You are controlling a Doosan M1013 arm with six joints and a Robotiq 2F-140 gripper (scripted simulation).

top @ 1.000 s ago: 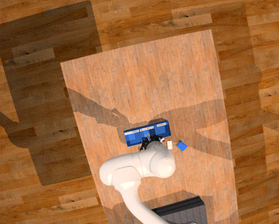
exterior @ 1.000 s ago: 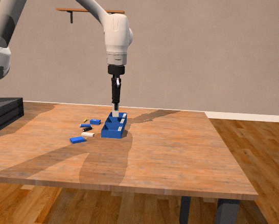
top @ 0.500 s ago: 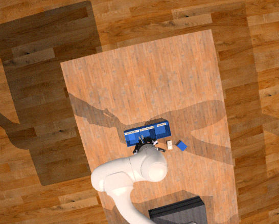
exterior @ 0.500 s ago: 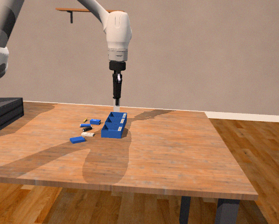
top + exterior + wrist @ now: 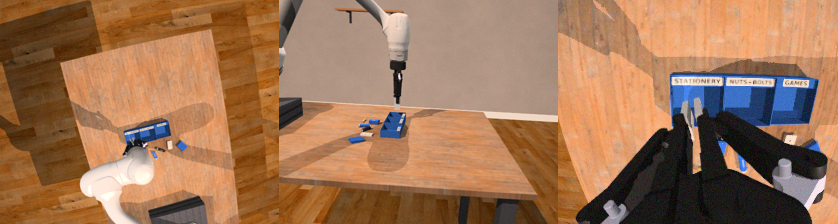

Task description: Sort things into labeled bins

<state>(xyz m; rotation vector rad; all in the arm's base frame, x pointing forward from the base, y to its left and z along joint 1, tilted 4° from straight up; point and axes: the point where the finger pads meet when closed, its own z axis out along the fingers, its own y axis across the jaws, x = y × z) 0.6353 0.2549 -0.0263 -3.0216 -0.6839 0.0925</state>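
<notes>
Now: the white domino 7 cm behind my hand, 22 cm to the right of it and 9 cm below it. Also, from my hand: blue three-compartment bin row (2 cm ahead, 9 cm to the right, 8 cm below); then blue rectangular battery (8 cm behind, 6 cm to the right, 9 cm below); then small yellow piece (15 cm behind, 5 cm to the right, 9 cm below).
</notes>
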